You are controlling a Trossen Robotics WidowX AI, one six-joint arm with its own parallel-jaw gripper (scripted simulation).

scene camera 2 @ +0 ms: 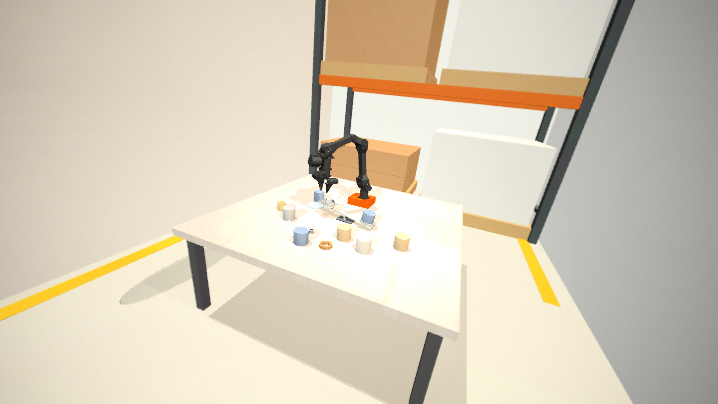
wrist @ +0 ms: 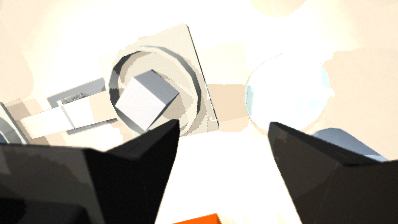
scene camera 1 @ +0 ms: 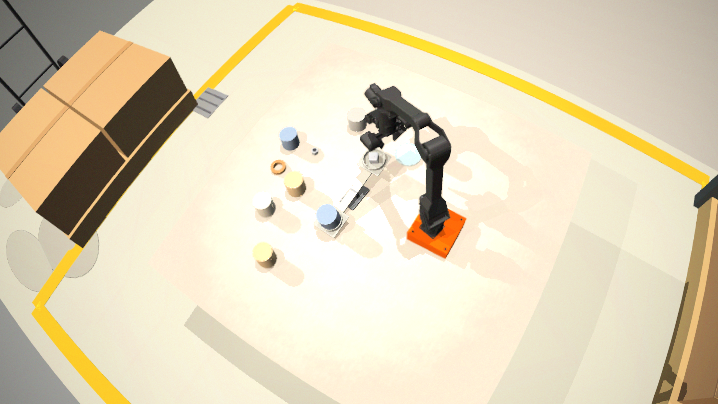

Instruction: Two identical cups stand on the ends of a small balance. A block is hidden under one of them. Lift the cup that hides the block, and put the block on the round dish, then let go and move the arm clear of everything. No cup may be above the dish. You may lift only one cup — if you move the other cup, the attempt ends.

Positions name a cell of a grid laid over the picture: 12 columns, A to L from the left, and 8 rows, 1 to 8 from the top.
Labels:
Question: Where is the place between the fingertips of my gripper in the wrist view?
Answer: At G5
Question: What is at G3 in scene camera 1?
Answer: My gripper.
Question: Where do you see a balance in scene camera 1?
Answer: G4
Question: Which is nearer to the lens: the pale blue cup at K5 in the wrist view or the pale grey block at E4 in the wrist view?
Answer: The pale grey block.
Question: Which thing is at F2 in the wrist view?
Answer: A balance.

